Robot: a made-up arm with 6 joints.
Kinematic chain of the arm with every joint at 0, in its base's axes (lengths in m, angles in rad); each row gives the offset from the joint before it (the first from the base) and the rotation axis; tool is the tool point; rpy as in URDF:
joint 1: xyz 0 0 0.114 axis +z
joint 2: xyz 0 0 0 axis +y
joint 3: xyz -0.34 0 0.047 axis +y
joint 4: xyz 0.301 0 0.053 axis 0.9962 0 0.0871
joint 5: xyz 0 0 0 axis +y
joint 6: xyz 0.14 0 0.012 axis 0.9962 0 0.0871
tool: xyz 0 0 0 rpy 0 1.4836 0
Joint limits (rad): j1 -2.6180..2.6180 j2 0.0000..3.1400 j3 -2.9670..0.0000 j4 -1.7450..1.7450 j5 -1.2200..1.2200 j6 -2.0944..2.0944
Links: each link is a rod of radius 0.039 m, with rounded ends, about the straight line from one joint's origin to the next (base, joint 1, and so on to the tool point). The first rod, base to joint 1, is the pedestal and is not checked.
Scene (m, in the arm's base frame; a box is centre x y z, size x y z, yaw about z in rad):
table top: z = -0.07
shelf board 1: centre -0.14 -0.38 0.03 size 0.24 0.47 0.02 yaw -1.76
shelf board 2: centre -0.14 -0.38 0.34 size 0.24 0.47 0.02 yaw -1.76
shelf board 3: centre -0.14 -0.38 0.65 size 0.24 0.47 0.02 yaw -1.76
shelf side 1: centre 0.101 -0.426 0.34 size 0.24 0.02 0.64 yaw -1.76
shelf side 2: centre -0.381 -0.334 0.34 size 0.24 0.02 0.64 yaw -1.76
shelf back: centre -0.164 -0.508 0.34 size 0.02 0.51 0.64 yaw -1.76
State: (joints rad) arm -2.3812 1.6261 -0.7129 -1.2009 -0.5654 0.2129
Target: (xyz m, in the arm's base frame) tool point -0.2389 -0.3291 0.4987
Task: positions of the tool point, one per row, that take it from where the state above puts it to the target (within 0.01 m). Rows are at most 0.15 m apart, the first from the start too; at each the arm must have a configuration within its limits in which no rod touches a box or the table.
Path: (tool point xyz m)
1: -0.2278 -0.2233 0.1872
2: -0.1992 -0.1295 0.1762
3: -0.2283 -0.1503 0.2767
4: -0.2303 -0.1552 0.3873
5: -0.2033 -0.1432 0.4987
6: -0.2302 -0.2330 0.5092
7: -0.2389 -0.3291 0.4987

